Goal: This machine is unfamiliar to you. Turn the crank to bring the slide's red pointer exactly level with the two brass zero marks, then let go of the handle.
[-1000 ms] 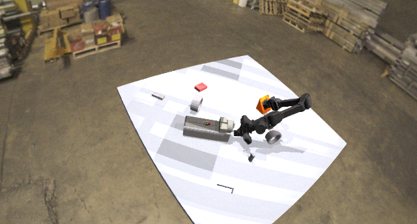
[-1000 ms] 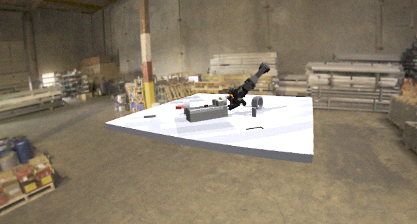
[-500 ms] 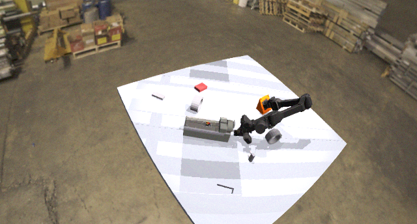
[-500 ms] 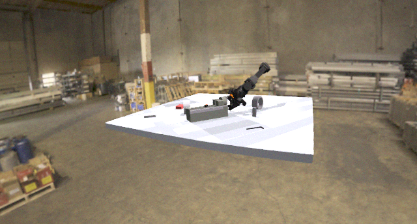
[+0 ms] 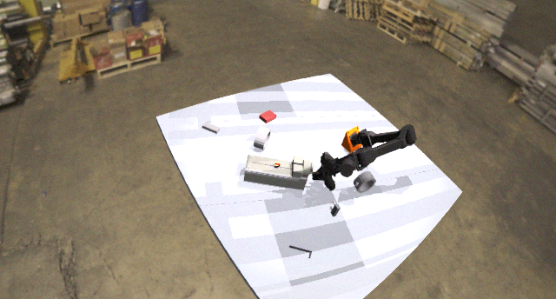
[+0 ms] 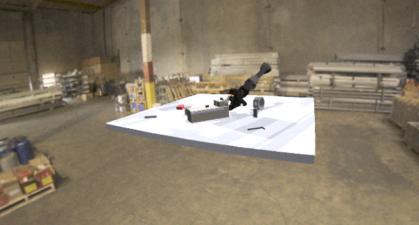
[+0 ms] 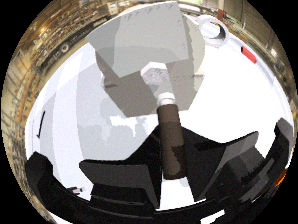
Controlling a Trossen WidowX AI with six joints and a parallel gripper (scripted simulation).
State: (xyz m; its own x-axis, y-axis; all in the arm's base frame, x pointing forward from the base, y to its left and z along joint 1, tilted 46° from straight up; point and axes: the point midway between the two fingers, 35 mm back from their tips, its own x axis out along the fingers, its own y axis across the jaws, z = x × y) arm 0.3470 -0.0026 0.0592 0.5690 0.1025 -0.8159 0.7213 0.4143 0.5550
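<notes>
The red pointer lies 110 mm ahead of my gripper tip, 110 mm to the right of it and 50 mm above it. From my gripper tip the other things lie so: hex key: 280 mm ahead, 230 mm to the left, 30 mm below; dark crank handle: 10 mm behind, 10 mm to the left, 30 mm above; small clip: 50 mm ahead, 180 mm to the left.
</notes>
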